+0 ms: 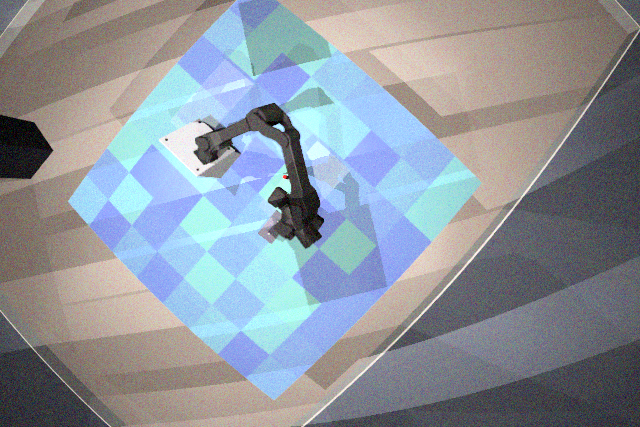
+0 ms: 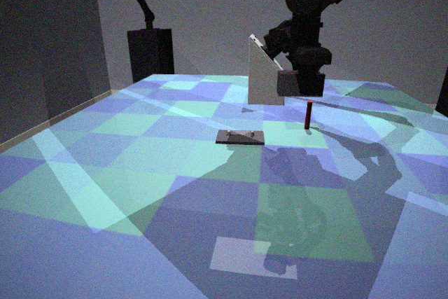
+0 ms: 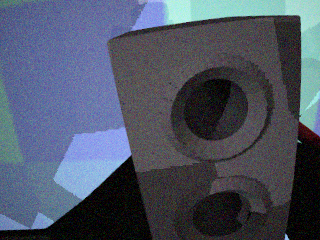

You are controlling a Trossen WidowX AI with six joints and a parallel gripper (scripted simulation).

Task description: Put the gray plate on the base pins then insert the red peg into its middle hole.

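Now: gripper tip 140 mm to the left of the gray base, 130 mm above it and 10 mm past it. Also, from my gripper tip: plate 30 mm above; then red peg 120 mm behind, 100 mm below, 40 mm to the left.
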